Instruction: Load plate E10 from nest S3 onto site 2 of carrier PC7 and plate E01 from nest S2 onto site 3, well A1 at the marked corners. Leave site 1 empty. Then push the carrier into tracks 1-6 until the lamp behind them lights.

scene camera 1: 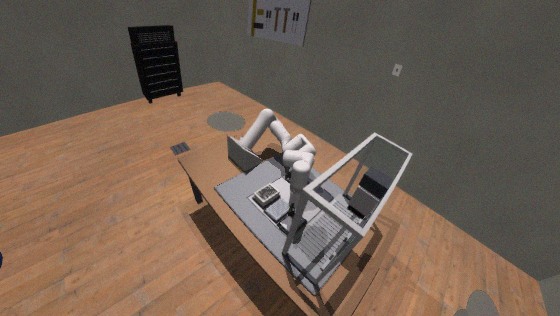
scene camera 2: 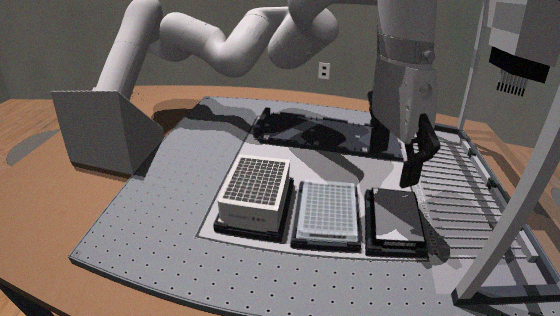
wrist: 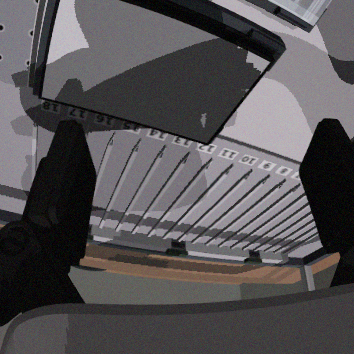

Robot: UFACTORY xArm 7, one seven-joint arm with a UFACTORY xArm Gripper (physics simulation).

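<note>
My gripper is open and empty, high over the table between the carrier and the grey-topped plate, near the tracks. The dark carrier lies behind the plates, left of the tracks; its right end is partly hidden by the gripper. Three black nests stand in a row: a tall white deep-well plate at left, a clear plate in the middle, and a flat grey-topped plate at right. Nest and plate labels are unreadable. The track area shows numbers in the wrist view.
A frame with a slanted post stands around the tracks. A head with thin tips hangs at the upper right. The arm's wedge base is at the left. Small dark green blocks line the far end of the tracks.
</note>
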